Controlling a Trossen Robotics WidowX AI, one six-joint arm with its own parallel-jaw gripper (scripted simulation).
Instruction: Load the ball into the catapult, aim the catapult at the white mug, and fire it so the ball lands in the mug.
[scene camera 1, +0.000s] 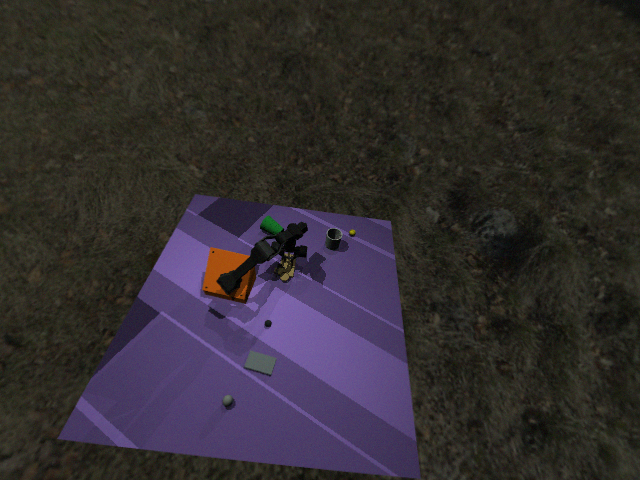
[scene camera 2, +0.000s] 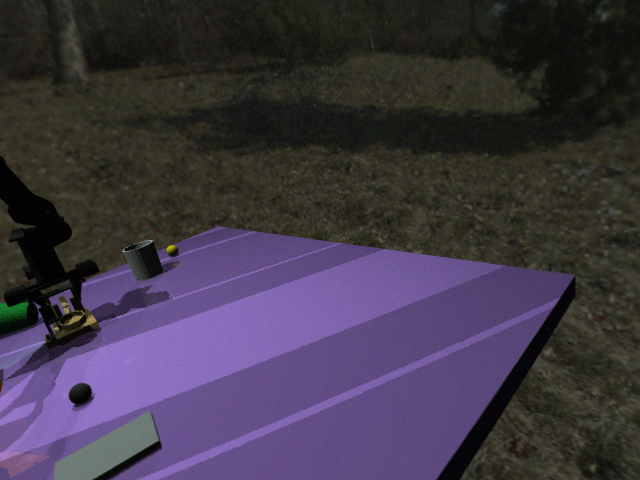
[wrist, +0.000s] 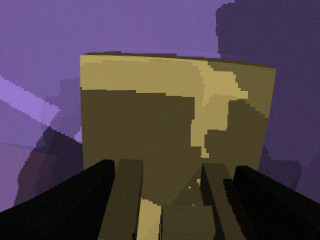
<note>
I see my gripper (scene camera 2: 69, 313).
My gripper is seen too in the wrist view (wrist: 175, 174).
</note>
